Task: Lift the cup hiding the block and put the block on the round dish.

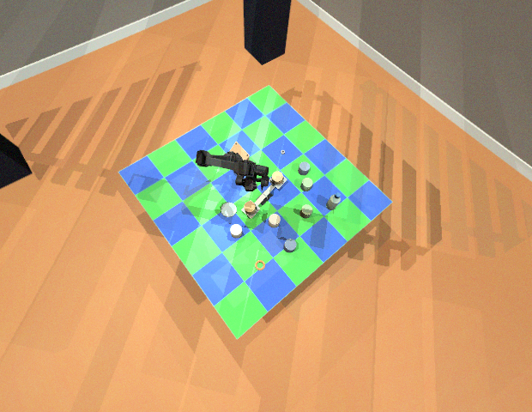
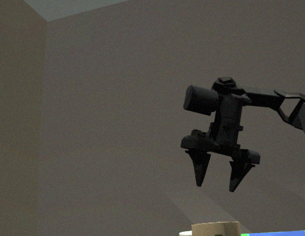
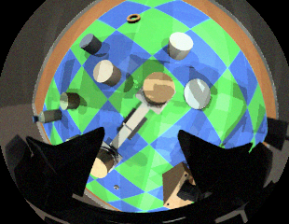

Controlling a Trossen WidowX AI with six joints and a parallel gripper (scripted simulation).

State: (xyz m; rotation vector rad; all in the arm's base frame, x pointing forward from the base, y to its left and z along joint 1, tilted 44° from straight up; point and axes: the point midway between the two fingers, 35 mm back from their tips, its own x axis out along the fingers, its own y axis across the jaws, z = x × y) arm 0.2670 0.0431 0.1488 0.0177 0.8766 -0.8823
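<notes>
Now: gripper tip 130 mm above the tan cup, 70 mm to the left of it and 40 mm short of it. The rest, counted from my gripper tip: pale green block 140 mm below, 60 mm to the right, 40 mm ahead; then balance 150 mm below, 80 mm to the left, 10 mm ahead; then white round dish 180 mm below, 160 mm to the right, 50 mm behind.
</notes>
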